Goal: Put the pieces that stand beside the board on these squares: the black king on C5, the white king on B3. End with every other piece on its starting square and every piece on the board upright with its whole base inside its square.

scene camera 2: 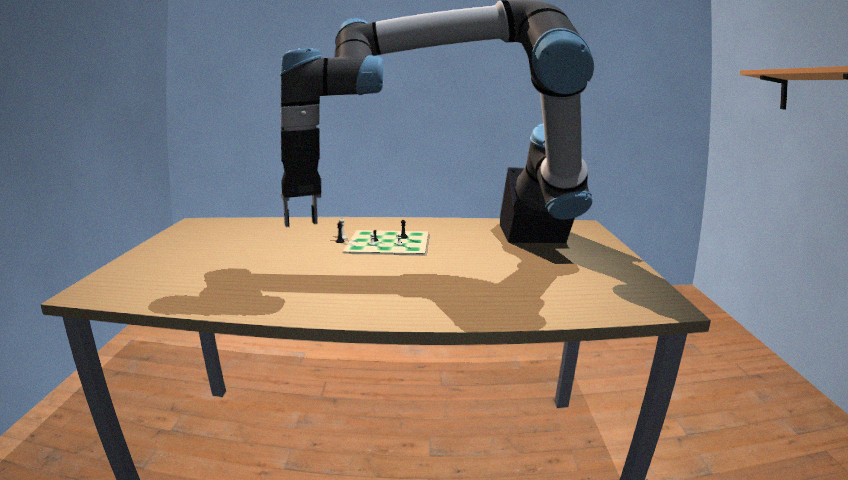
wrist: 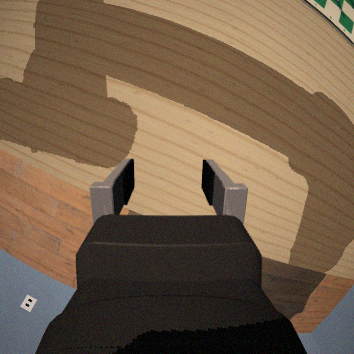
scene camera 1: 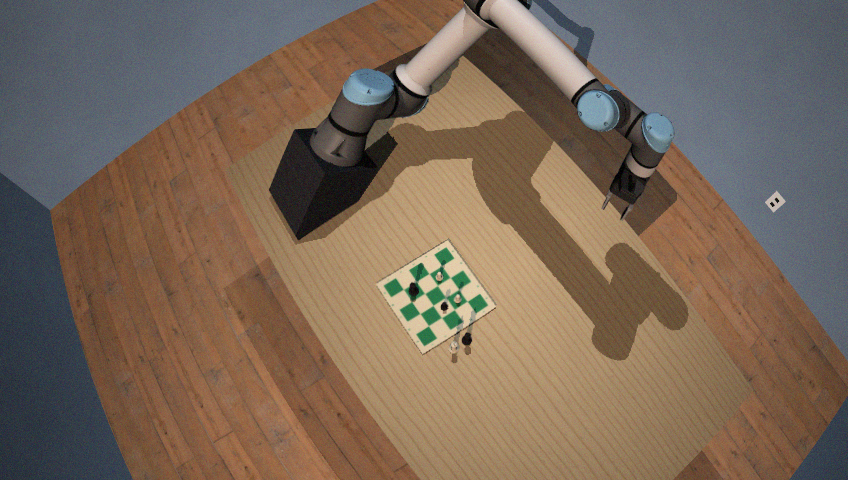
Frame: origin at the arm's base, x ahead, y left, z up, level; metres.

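Seen in the pictures: gripper, fingertip midpoint: [scene camera 2: 300, 224] [wrist: 167, 172] [scene camera 1: 613, 211]; arm's base, link origin: [scene camera 2: 541, 190] [scene camera 1: 335, 147].
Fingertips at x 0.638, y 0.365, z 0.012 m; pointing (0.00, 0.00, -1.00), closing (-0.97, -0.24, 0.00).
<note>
Offsets run from my fingertips to a thing's top centre.
The black king @(0.071 m back, 0.456 m right, 0.105 m down) [scene camera 1: 467, 339] [scene camera 2: 339, 232] and the white king @(0.079 m back, 0.494 m right, 0.105 m down) [scene camera 1: 454, 346] stand upright on the table beside the board, close together. In the scene camera 2 view the black king partly hides the white one. The green and cream board @(0.208 m back, 0.429 m right, 0.162 m down) [scene camera 1: 426, 336] [scene camera 2: 421, 249] lies flat; a corner of the board [wrist: 345, 17] shows in the wrist view. My gripper [scene camera 1: 614, 212] [scene camera 2: 301, 223] [wrist: 167, 172] is open and empty, pointing down high above the table, well away from the board and both kings. Neither king shows in the wrist view.
On the board stand a tall black piece @(0.255 m back, 0.459 m right, 0.109 m down) [scene camera 1: 413, 289] [scene camera 2: 403, 228], a small black piece @(0.172 m back, 0.434 m right, 0.130 m down) [scene camera 1: 443, 306] [scene camera 2: 374, 235] and two small white pieces, one @(0.236 m back, 0.387 m right, 0.130 m down) [scene camera 1: 439, 275] near the tall black piece, the other @(0.162 m back, 0.397 m right, 0.130 m down) [scene camera 1: 457, 299] near the small black one. The black base block [scene camera 1: 321, 190] [scene camera 2: 535, 220] carries the arm.
</note>
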